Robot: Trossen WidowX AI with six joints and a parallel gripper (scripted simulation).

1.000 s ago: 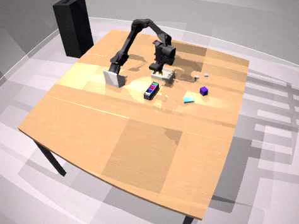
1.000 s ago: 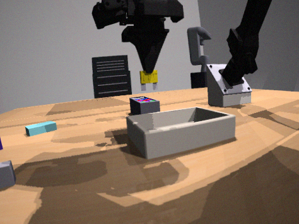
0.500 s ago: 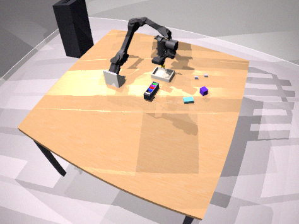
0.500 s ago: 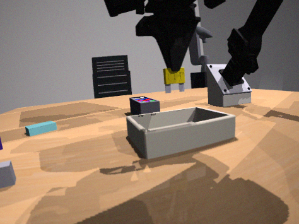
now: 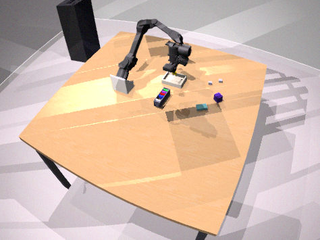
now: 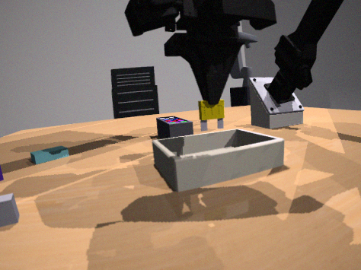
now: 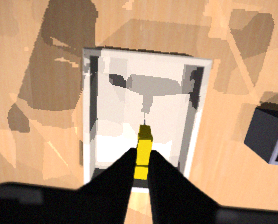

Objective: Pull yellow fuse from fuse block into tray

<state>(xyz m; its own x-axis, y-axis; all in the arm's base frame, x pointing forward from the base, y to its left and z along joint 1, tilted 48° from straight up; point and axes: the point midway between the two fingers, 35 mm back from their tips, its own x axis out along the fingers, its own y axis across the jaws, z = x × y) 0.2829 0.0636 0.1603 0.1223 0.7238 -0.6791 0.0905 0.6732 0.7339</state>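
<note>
Right now the yellow fuse is 10 mm below my gripper tip. Also, from my gripper tip: green fuse 130 mm to the right, 50 mm below, 10 mm behind; purple fuse 150 mm to the right, 50 mm below, 10 mm behind; grey tray 70 mm below.
</note>
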